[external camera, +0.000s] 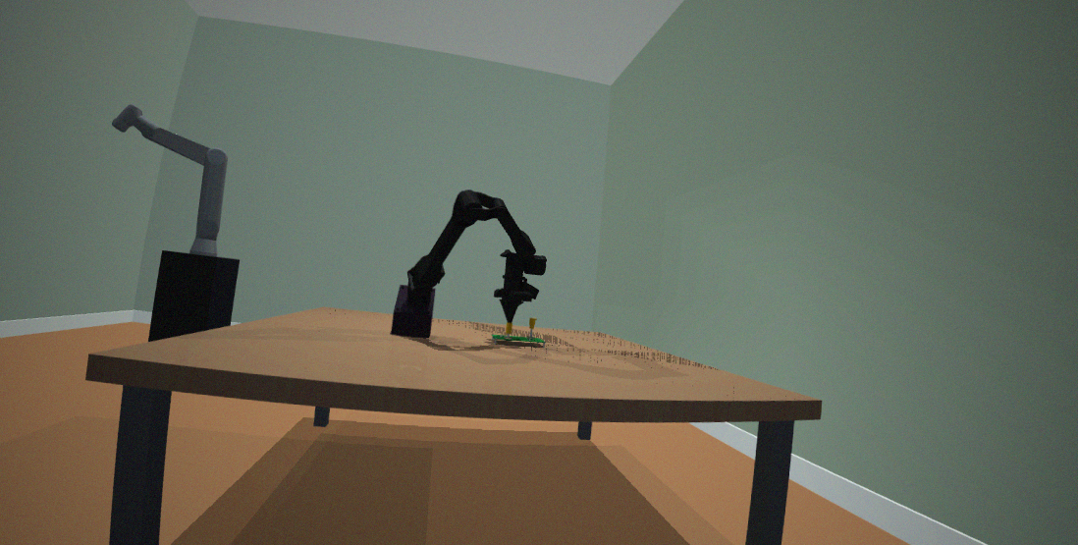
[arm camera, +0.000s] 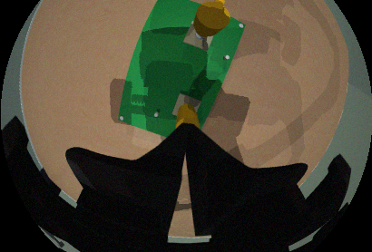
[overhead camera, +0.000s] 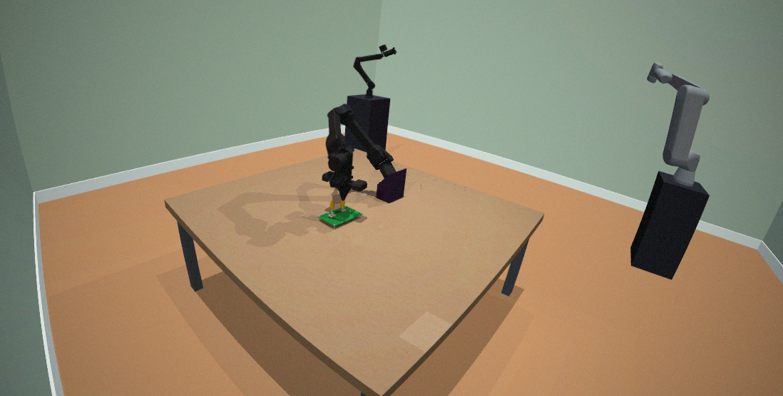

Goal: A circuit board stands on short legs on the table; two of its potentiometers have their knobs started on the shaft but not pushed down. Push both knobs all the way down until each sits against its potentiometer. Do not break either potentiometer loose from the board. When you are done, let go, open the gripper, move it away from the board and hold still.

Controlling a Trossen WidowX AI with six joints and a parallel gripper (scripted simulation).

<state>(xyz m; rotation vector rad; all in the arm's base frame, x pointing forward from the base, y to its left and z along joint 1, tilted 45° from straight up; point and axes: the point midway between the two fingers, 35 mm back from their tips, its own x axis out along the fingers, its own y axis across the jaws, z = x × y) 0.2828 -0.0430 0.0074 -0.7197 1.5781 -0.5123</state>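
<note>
My gripper tip is now 80 mm short of the knob and 10 mm to the right of it.
</note>
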